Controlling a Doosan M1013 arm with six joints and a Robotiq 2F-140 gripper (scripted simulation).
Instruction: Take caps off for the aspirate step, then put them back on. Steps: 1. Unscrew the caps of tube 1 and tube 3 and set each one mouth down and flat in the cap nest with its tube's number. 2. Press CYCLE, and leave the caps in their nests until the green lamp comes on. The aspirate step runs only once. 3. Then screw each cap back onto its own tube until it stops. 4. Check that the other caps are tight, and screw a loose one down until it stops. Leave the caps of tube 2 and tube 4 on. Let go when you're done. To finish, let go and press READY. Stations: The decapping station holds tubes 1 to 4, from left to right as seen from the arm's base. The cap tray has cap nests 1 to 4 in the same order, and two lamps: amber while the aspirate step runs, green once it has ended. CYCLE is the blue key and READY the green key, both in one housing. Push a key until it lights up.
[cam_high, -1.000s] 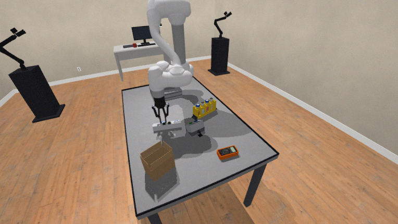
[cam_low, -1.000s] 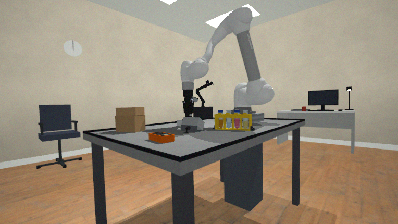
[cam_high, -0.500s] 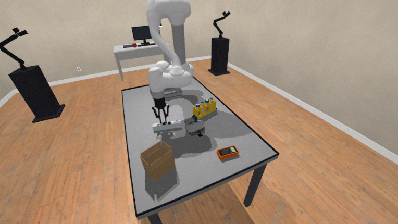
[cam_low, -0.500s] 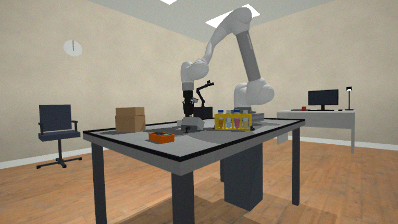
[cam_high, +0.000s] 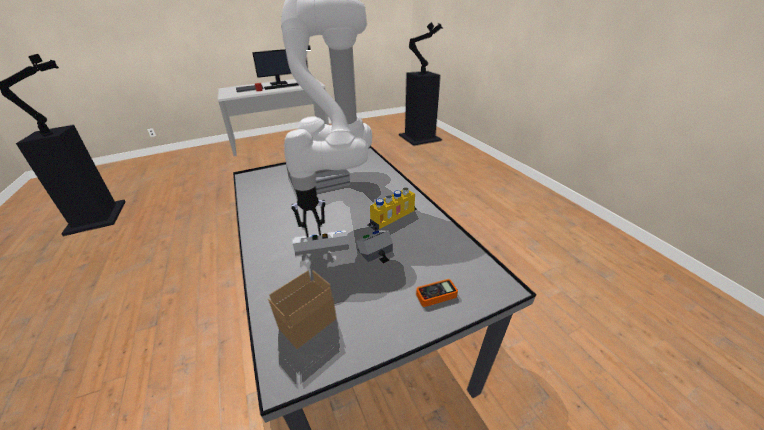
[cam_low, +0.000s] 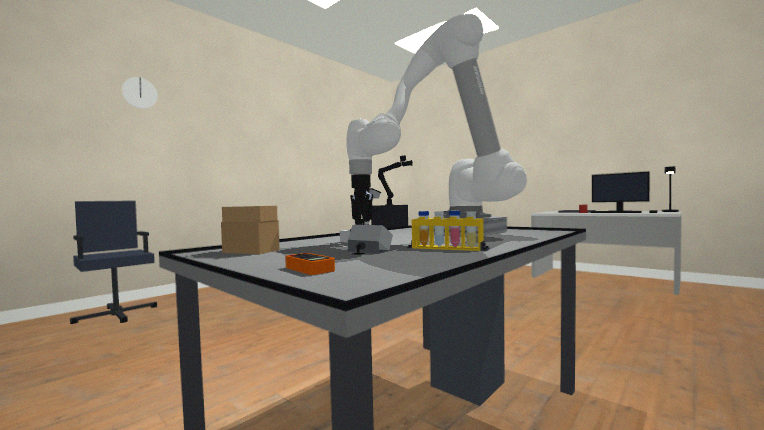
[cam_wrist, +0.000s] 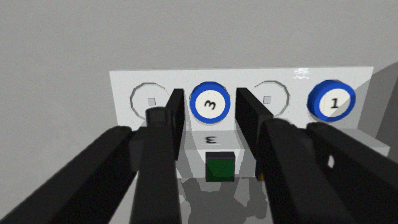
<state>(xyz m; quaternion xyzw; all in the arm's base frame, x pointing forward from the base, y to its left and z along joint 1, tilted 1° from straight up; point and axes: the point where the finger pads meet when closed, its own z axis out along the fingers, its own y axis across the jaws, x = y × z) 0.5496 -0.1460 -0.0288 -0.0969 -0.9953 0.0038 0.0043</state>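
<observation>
Now: hand 230 mm to the right of the blue key, 130 mm short of it and 20 mm below it. From my hand the other things lie so: green key: 180 mm to the left, 140 mm ahead, 20 mm above; orange multimeter: 460 mm ahead, 310 mm to the left, 30 mm below; grey key housing: 200 mm to the left, 160 mm ahead, 10 mm above.
</observation>
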